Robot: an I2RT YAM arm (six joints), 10 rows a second.
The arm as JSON. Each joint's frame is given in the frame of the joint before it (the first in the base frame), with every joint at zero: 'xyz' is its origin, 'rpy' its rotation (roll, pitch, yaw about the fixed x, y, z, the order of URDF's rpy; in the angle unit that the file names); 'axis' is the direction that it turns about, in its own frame. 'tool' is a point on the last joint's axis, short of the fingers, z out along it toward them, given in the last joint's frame.
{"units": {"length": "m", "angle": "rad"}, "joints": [
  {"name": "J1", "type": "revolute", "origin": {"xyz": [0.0, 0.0, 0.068], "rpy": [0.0, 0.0, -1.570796]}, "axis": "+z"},
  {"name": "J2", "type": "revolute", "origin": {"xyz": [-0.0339, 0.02, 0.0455], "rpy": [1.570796, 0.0, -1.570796]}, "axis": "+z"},
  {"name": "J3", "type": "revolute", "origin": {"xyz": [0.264, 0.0, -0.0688], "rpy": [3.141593, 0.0, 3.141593]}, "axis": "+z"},
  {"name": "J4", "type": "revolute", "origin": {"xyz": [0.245, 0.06, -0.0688], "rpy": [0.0, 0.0, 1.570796]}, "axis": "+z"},
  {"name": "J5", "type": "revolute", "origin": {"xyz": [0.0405, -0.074, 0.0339], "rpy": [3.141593, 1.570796, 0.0]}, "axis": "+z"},
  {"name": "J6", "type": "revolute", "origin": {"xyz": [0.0, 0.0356, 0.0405], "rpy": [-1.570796, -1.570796, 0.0]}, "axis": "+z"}
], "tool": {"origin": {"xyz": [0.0, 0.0, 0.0], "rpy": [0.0, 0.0, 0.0]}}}
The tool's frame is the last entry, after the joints.
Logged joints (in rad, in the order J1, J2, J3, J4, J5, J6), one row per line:
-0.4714, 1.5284, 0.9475, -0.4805, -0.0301, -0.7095
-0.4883, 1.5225, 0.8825, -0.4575, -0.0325, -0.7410
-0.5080, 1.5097, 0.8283, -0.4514, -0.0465, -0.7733
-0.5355, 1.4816, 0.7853, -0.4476, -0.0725, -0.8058
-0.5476, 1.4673, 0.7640, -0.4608, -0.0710, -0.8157
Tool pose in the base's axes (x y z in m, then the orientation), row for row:
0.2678, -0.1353, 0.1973, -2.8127, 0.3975, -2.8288
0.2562, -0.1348, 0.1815, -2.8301, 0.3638, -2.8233
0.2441, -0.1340, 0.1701, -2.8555, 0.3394, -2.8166
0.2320, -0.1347, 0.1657, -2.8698, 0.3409, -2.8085
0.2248, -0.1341, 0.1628, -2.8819, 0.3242, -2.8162
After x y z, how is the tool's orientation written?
As angles about the fixed x, y, z axes (roll, pitch, yaw), in radians.
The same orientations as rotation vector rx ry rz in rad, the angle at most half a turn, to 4 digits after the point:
-0.3288, 2.6596, -0.3550
-0.3528, 2.6932, -0.3418
-0.3773, 2.7200, -0.3141
-0.3917, 2.7201, -0.2921
-0.3899, 2.7404, -0.2833

